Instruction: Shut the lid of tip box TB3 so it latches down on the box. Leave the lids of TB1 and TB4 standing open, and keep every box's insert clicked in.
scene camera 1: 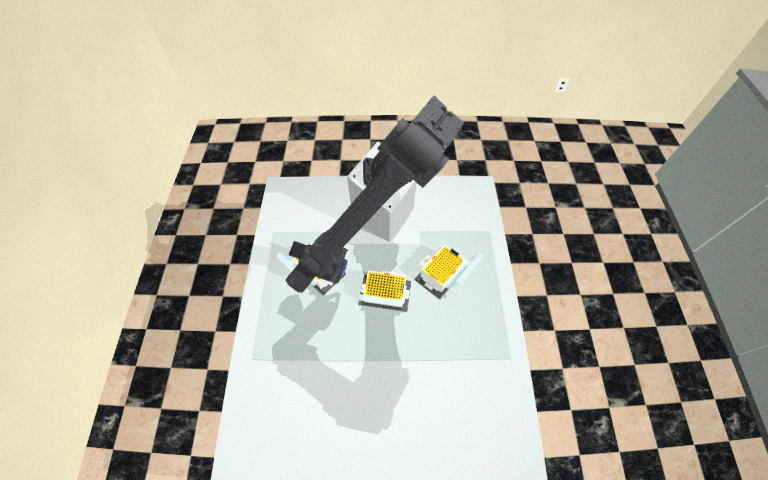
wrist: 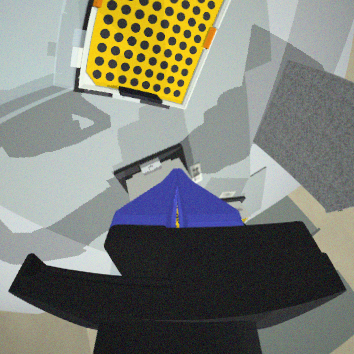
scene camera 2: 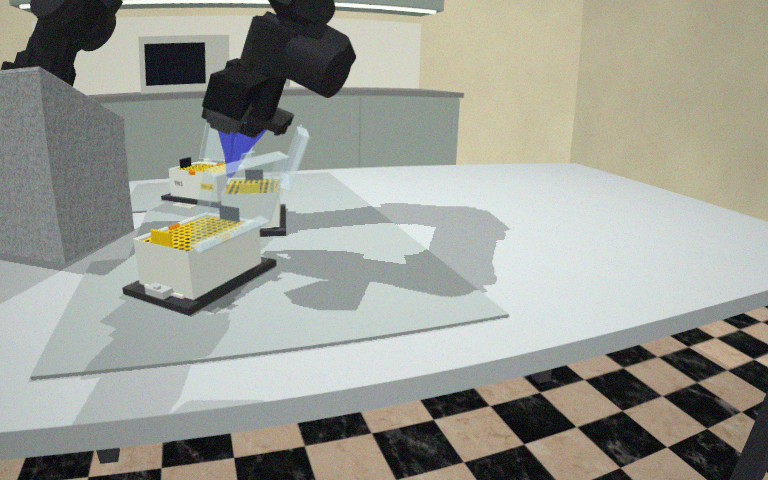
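Pixels of known places: gripper, fingertip midpoint: (scene camera 1: 344, 268) (wrist: 176, 174) (scene camera 2: 230, 175); arm's base at its link origin: (scene camera 2: 38, 93).
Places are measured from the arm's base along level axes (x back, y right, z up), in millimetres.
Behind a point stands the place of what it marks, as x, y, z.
The box nearest scene camera 2 (scene camera 1: 325, 282) @(-276, 190, -194) (scene camera 2: 220, 268) @(-239, 258, -192) (wrist: 150, 50) @(-236, 200, -161) appears to be TB3; its label does not show. Its clear lid (scene camera 1: 287, 260) @(-256, 287, -73) (scene camera 2: 235, 233) @(-257, 268, -150) (wrist: 30, 40) @(-289, 242, -133) stands open; its yellow insert sits level. TB4, the middle box (scene camera 1: 385, 285) (scene camera 2: 252, 204) (wrist: 150, 186), has its lid (scene camera 2: 296, 155) @(-366, 72, -103) upright. The far box (scene camera 1: 444, 266) (scene camera 2: 192, 183) @(-216, -159, -181), with a label hard to read, seemingly TB1, has its lid (scene camera 1: 470, 269) @(-305, -249, -76) (scene camera 2: 209, 144) @(-256, -276, -126) open. My gripper (scene camera 1: 344, 268) @(-266, 123, -117) (scene camera 2: 229, 175) @(-266, 123, -117) (wrist: 176, 174) @(-266, 123, -117) is shut and empty, its blue tips on TB4's side of the near box. Their contact is unclear.
The boxes stand on black bases on a thin pale mat (scene camera 1: 339, 345) @(-474, 144, -219) (scene camera 2: 396, 311) @(-403, 361, -218) on the white table (scene camera 1: 385, 418) @(-685, 14, -222) (scene camera 2: 566, 243) @(-742, 236, -221). A grey pedestal (scene camera 1: 390, 220) @(-114, -25, -92) (scene camera 2: 90, 169) @(-73, 44, -108) (wrist: 310, 130) @(-76, 38, -134) rises beside the boxes. Open lids stand close around the fingers.
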